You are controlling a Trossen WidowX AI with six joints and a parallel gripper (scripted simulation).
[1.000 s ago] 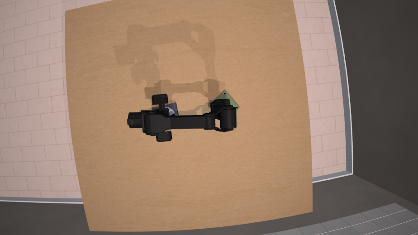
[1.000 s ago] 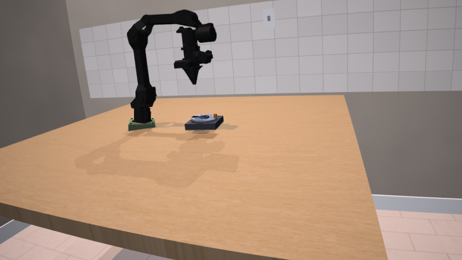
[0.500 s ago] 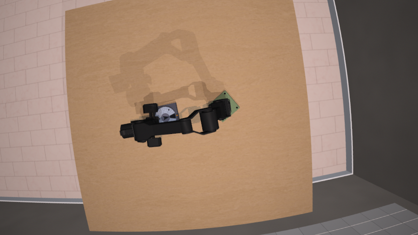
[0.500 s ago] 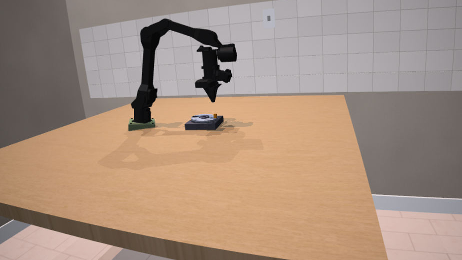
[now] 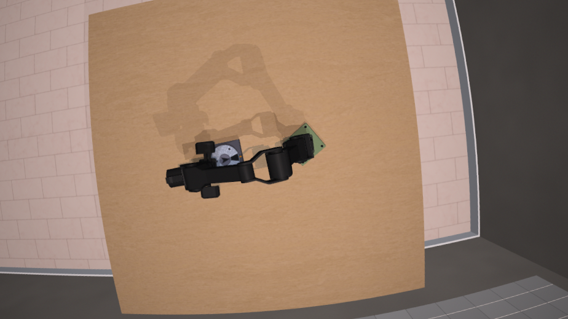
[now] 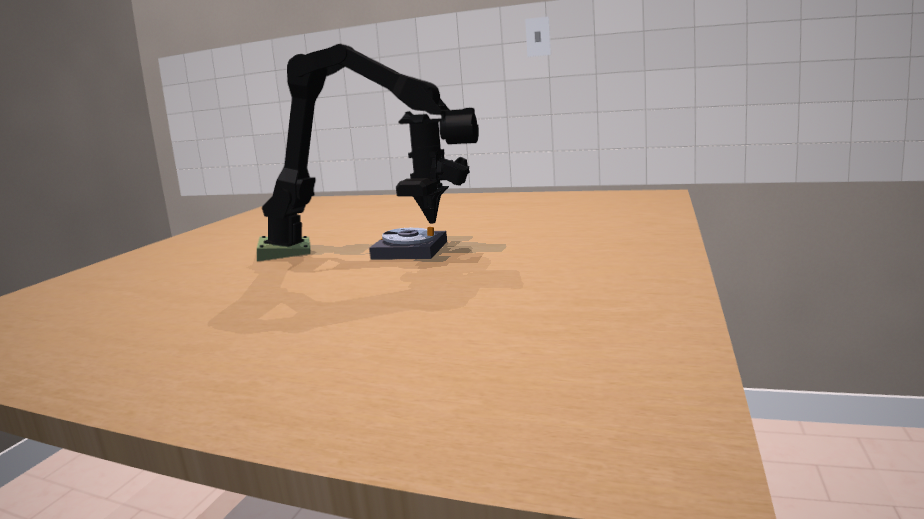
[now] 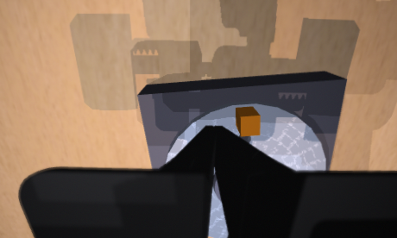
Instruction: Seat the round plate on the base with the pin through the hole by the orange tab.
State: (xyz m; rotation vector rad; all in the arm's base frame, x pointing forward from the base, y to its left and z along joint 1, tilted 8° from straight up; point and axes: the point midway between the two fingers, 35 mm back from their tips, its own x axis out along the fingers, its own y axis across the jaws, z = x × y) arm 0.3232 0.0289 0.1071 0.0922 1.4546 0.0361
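The round plate lies 5 cm behind my hand, 2 cm to the right of it and 5 cm below it. The rest, counted from my hand: dark square base (5 cm behind, 2 cm to the right, 7 cm below); raised centre hub (5 cm behind, 2 cm to the right, 5 cm below).
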